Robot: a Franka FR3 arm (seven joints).
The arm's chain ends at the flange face. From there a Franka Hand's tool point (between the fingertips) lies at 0.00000 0.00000 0.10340 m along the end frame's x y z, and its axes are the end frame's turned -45 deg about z.
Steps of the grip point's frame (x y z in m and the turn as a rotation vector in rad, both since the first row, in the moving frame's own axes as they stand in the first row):
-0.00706, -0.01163, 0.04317, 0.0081, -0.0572, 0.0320
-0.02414, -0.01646, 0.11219, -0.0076, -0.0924, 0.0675
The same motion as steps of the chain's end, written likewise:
-0.00839, -0.00674, 0.04334, -0.0347, -0.0462, 0.0320
-0.02228, -0.00166, 0.11263, -0.0707, -0.0600, 0.0675

